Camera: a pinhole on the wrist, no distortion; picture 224 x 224 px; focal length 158.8 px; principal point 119.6 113.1 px. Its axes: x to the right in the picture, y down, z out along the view. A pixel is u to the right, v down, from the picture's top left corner.
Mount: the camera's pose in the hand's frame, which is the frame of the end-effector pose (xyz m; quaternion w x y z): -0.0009 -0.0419 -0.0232 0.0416 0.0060 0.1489 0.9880
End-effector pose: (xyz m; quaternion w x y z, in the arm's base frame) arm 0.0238 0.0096 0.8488 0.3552 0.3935 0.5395 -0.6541
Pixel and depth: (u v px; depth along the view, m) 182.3 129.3 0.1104
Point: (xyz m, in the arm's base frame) 0.0165 -0.0703 0.9033
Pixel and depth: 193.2 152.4 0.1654
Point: 0.0150 -0.1278 0.9445
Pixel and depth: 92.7 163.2 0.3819
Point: -0.0978 -0.3564 0.8542
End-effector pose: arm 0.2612 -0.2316 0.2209 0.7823 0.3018 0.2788 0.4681
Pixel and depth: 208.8 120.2 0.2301
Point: 0.3389 -0.3762 0.3919
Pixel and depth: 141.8 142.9 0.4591
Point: 0.5443 -0.3732 0.5342
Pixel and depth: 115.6 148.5 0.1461
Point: 0.3704 -0.2664 0.2816
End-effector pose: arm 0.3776 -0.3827 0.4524 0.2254 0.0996 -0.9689 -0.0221
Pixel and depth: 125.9 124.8 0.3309
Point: 0.2460 -0.3492 0.1825
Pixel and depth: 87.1 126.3 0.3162
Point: 0.1866 -0.3772 0.2268
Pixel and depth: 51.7 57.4 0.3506
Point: 0.0791 -0.2550 0.2917
